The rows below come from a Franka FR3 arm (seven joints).
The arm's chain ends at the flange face. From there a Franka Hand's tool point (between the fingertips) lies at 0.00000 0.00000 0.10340 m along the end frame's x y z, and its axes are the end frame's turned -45 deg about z.
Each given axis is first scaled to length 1.
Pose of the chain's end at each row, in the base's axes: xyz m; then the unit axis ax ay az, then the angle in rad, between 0 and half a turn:
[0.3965, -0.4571, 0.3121, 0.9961, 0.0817, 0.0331, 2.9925]
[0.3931, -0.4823, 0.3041, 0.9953, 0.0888, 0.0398, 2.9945]
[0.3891, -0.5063, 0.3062, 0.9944, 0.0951, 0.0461, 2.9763]
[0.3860, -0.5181, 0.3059, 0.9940, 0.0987, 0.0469, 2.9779]
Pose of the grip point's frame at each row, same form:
[0.4045, -0.4718, 0.2101, 0.8895, 0.4569, 0.0020, 2.9785]
[0.4026, -0.4967, 0.2021, 0.8862, 0.4633, 0.0086, 2.9752]
[0.4001, -0.5223, 0.2046, 0.8832, 0.4689, 0.0109, 2.9536]
[0.3972, -0.5339, 0.2043, 0.8815, 0.4721, 0.0120, 2.9545]

